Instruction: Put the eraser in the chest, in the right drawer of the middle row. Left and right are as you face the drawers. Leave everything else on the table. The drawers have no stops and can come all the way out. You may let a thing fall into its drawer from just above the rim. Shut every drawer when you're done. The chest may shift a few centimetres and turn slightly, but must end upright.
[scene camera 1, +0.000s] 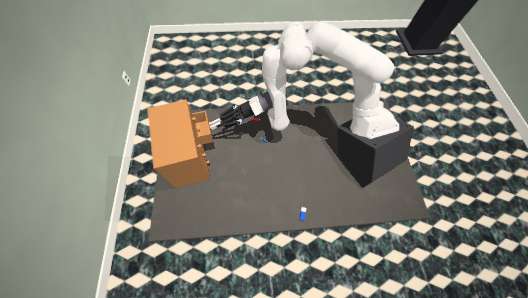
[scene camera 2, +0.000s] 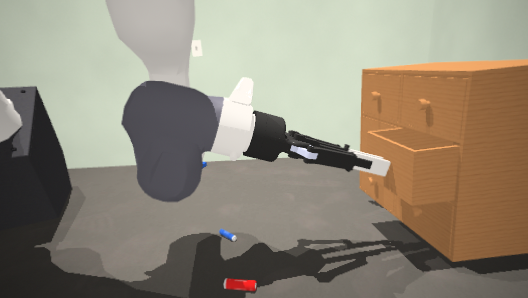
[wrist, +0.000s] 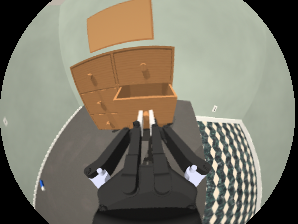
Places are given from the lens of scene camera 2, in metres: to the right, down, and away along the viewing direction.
my gripper (scene camera 2: 383, 166): 0.21, 0.03, 0.57
orange chest (scene camera 2: 482, 227): 0.35, 0.12, 0.54
drawer (scene camera 2: 417, 176): 0.24, 0.04, 0.50
drawer (scene camera 2: 387, 85): 0.25, -0.13, 0.67
